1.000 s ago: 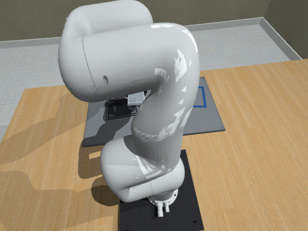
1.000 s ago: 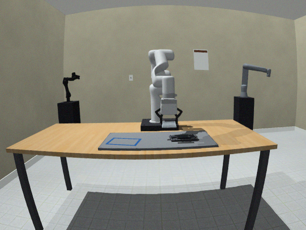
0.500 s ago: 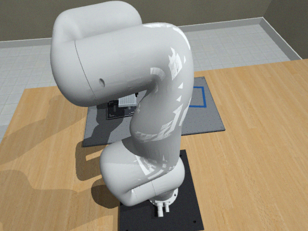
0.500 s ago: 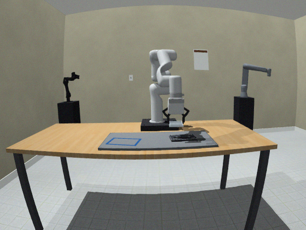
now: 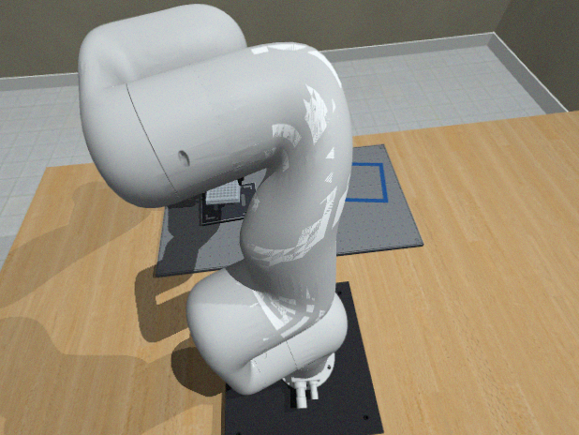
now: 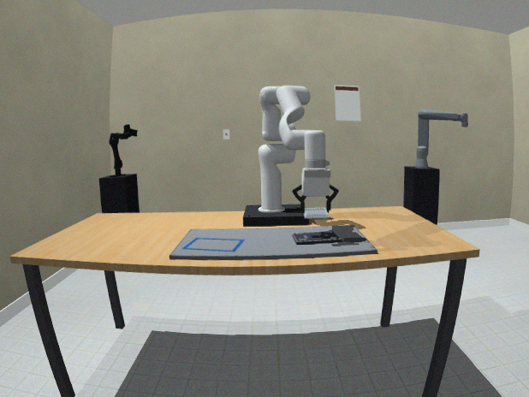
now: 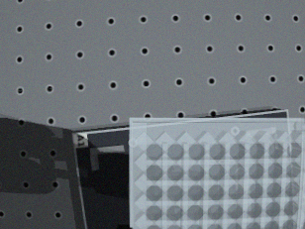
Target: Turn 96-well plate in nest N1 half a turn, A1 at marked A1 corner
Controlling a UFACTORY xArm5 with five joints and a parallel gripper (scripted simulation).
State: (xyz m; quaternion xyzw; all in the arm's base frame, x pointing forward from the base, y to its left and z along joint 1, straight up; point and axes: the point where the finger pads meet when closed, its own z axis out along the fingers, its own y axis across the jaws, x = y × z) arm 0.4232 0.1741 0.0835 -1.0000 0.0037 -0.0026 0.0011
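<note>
Right now the white 96-well plate is 10 mm below my hand. From my hand the other things lie so: plate nest (100 mm below); then A1 label (50 mm ahead, 80 mm to the left, 100 mm below).
</note>
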